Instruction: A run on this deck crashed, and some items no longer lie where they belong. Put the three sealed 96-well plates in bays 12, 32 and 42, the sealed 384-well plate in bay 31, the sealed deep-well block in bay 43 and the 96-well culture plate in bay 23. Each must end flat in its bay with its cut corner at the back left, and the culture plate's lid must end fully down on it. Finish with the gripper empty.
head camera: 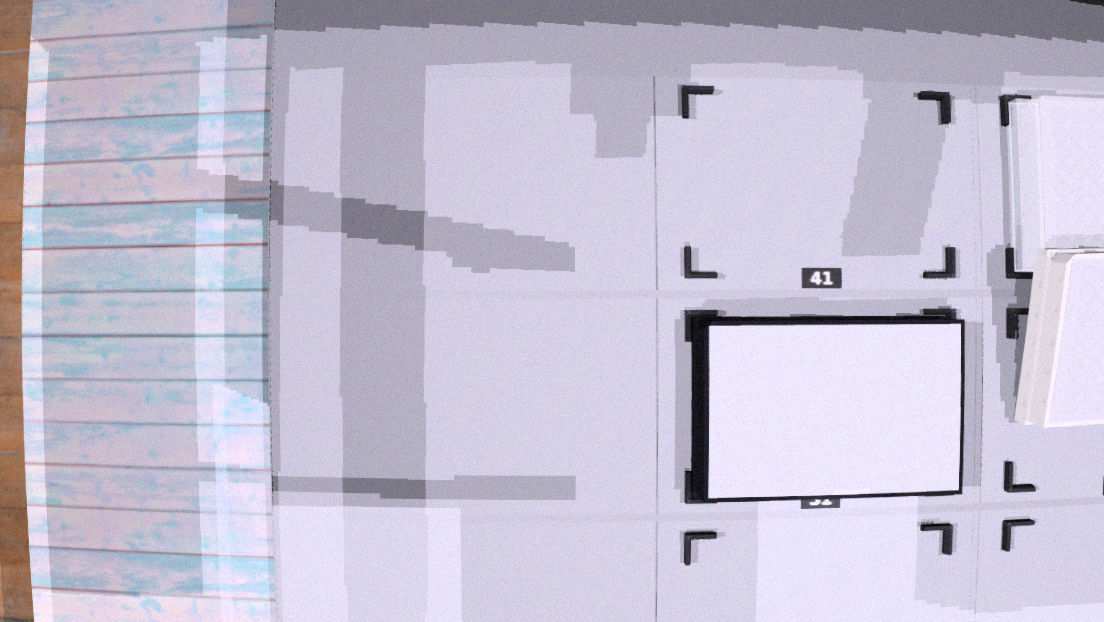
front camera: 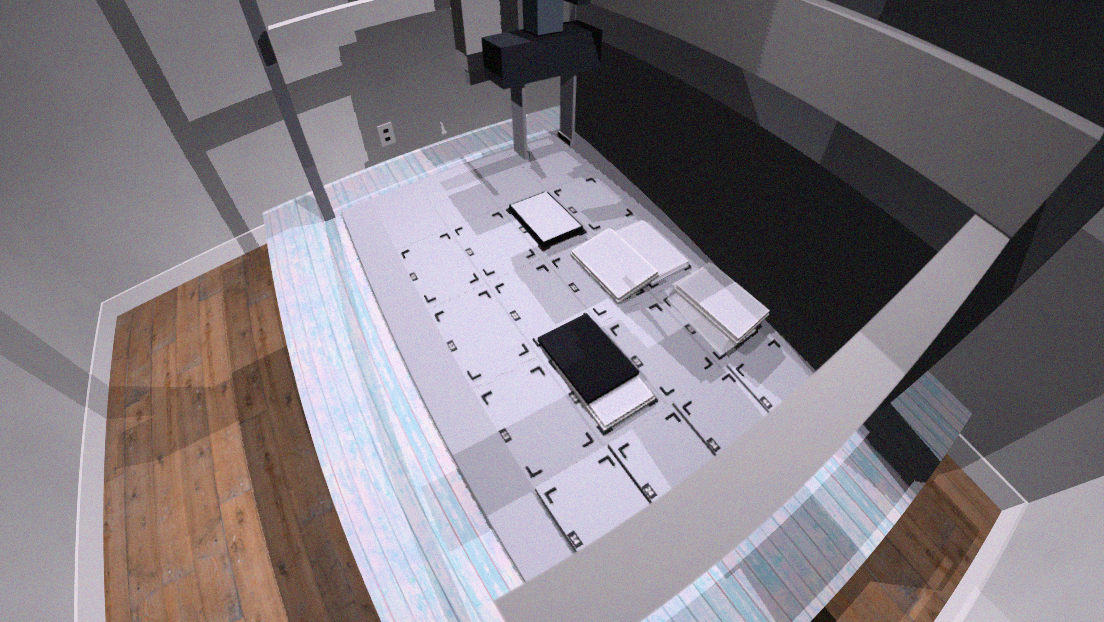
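Pixels of known places: gripper, fingertip midpoint: (front camera: 544, 147); robot's base, origin of the base link: (front camera: 403, 253).
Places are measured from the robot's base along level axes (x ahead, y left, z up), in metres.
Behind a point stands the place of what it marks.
The gripper (front camera: 544, 148) @(x 0.064, y 0.257, z 0.160 m) hangs at the back, jaws apart with nothing between them; it does not show in the head view. A black plate with a white top (front camera: 545, 217) @(x 0.071, y 0.254, z 0.014 m) (head camera: 834, 409) @(x 0.062, y 0.257, z 0.014 m) lies at bay 31, apart from the jaws; its cut corner cannot be told. A white plate (front camera: 658, 243) @(x 0.230, y 0.386, z 0.014 m) (head camera: 1070, 166) @(x 0.183, y 0.371, z 0.014 m) lies at bay 42; another white plate (front camera: 614, 261) @(x 0.231, y 0.288, z 0.021 m) (head camera: 1077, 339) @(x 0.177, y 0.288, z 0.022 m) at bay 32 leans on its front edge, slightly turned. A white item (front camera: 726, 301) @(x 0.408, y 0.361, z 0.056 m) lies skewed at bay 43. A black slab (front camera: 588, 355) @(x 0.355, y 0.150, z 0.018 m) overlaps a white plate (front camera: 627, 403) @(x 0.443, y 0.153, z 0.015 m) around bay 23.
Black corner brackets and number labels mark the bays, including label 41 (head camera: 821, 278) @(x 0.064, y 0.318, z 0.000 m). A pale beam (front camera: 873, 347) @(x 0.616, y 0.105, z 0.400 m) crosses the front right. A thin upright post (front camera: 297, 123) @(x -0.207, y -0.095, z 0.217 m) stands at the back left. The grey deck (front camera: 386, 231) @(x -0.079, y -0.009, z 0.000 m) borders a striped pale table (front camera: 332, 432) @(x 0.265, y -0.218, z -0.010 m).
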